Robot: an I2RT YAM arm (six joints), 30 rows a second.
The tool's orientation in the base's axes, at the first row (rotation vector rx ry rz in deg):
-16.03 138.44 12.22
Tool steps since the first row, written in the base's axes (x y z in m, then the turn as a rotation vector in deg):
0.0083 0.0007 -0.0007 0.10 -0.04 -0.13
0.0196 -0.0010 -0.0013 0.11 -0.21 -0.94
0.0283 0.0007 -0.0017 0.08 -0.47 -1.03
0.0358 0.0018 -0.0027 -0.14 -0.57 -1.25
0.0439 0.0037 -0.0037 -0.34 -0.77 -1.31
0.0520 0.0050 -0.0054 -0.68 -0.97 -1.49
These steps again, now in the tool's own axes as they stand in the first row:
-0.0058 -0.0015 0.0058 0.02 -0.07 0.15
-0.0135 -0.0061 0.0129 0.56 -0.30 0.73
-0.0200 -0.0067 0.0190 0.68 -0.55 0.72
-0.0250 -0.0077 0.0246 1.00 -0.61 0.72
-0.0307 -0.0080 0.0308 1.22 -0.76 0.60
-0.0358 -0.0089 0.0374 1.62 -0.88 0.48

